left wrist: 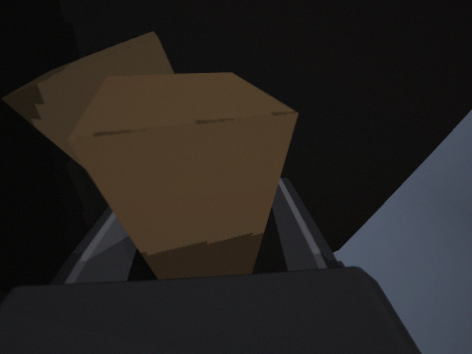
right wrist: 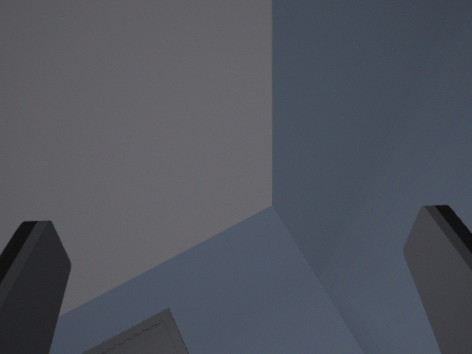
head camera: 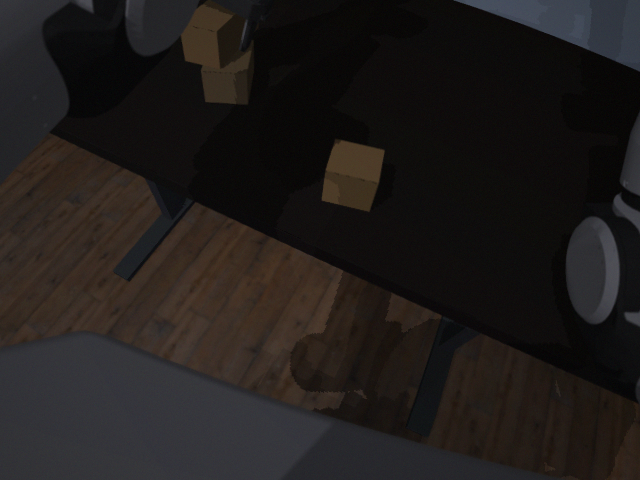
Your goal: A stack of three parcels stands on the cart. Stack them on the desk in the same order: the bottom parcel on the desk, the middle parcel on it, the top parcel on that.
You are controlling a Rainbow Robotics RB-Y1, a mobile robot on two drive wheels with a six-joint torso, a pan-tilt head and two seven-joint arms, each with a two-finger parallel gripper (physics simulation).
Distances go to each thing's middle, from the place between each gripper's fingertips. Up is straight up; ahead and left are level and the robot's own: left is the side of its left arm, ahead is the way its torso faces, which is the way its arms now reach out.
Scene:
Right now my right hand is 54 cm above the brown parcel (head camera: 352, 175), 14 cm past it and 8 cm to the right of it.
The brown parcel is 24 cm to the right of my left hand, 16 cm behind it and 4 cm below it.

